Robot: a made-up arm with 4 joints. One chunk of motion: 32 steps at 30 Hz.
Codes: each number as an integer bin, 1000 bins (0 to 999) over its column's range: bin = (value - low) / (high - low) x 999, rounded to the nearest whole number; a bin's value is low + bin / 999 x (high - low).
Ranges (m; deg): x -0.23..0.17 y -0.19..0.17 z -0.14..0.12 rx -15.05..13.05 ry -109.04..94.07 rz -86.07..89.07
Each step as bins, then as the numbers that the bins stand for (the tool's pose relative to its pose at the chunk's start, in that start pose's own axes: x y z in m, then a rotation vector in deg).
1 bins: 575 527 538 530 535 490
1 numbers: 0.0002 -0.0001 0.0000 -0.14 -0.27 -0.17
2 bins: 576 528 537 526 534 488
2 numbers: 0.0006 0.0003 -0.0002 -0.25 -0.47 -0.52
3 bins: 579 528 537 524 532 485
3 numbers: 0.0018 0.0003 -0.0002 -0.31 -0.88 -1.04
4 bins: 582 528 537 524 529 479
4 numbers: 0.0030 0.0003 -0.0002 -0.31 -1.49 -2.09
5 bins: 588 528 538 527 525 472
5 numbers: 0.0054 0.0003 0.0000 -0.23 -2.30 -3.32
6 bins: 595 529 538 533 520 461
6 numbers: 0.0082 0.0006 0.0000 -0.06 -3.32 -5.25
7 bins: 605 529 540 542 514 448
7 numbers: 0.0122 0.0006 0.0005 0.20 -4.54 -7.53
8 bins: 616 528 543 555 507 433
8 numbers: 0.0166 0.0003 0.0013 0.56 -5.96 -10.16
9 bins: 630 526 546 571 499 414
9 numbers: 0.0223 -0.0005 0.0021 1.01 -7.59 -13.49
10 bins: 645 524 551 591 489 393
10 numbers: 0.0283 -0.0012 0.0034 1.57 -9.62 -17.17
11 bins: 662 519 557 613 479 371
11 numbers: 0.0351 -0.0030 0.0050 2.19 -11.65 -21.03
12 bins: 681 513 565 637 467 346
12 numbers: 0.0427 -0.0051 0.0070 2.87 -14.09 -25.41
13 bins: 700 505 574 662 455 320
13 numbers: 0.0503 -0.0080 0.0094 3.57 -16.53 -29.97
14 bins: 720 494 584 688 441 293
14 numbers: 0.0583 -0.0120 0.0120 4.30 -19.38 -34.70
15 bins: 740 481 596 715 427 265
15 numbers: 0.0663 -0.0167 0.0151 5.06 -22.23 -39.61
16 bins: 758 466 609 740 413 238
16 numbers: 0.0735 -0.0221 0.0185 5.76 -25.07 -44.34
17 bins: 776 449 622 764 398 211
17 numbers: 0.0807 -0.0282 0.0219 6.44 -28.12 -49.08
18 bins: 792 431 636 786 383 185
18 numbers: 0.0871 -0.0347 0.0255 7.06 -31.17 -53.64
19 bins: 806 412 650 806 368 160
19 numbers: 0.0927 -0.0415 0.0292 7.62 -34.22 -58.02
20 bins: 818 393 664 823 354 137
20 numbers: 0.0975 -0.0484 0.0328 8.10 -37.07 -62.05
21 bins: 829 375 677 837 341 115
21 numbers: 0.1019 -0.0549 0.0362 8.49 -39.71 -65.91
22 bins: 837 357 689 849 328 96
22 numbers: 0.1051 -0.0614 0.0393 8.83 -42.35 -69.24
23 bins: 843 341 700 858 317 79
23 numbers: 0.1075 -0.0671 0.0422 9.08 -44.59 -72.22
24 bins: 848 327 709 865 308 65
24 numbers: 0.1095 -0.0722 0.0445 9.28 -46.42 -74.67
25 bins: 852 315 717 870 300 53
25 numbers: 0.1111 -0.0765 0.0466 9.42 -48.05 -76.78
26 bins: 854 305 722 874 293 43
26 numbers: 0.1119 -0.0801 0.0479 9.53 -49.47 -78.53
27 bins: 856 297 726 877 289 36
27 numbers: 0.1127 -0.0830 0.0489 9.62 -50.28 -79.76
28 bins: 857 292 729 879 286 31
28 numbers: 0.1131 -0.0848 0.0497 9.67 -50.89 -80.64
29 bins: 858 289 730 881 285 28
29 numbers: 0.1135 -0.0859 0.0500 9.73 -51.10 -81.16
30 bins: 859 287 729 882 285 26
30 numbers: 0.1139 -0.0866 0.0497 9.76 -51.10 -81.51
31 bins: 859 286 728 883 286 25
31 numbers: 0.1139 -0.0869 0.0495 9.79 -50.89 -81.69
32 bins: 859 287 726 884 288 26
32 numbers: 0.1139 -0.0866 0.0489 9.82 -50.49 -81.51
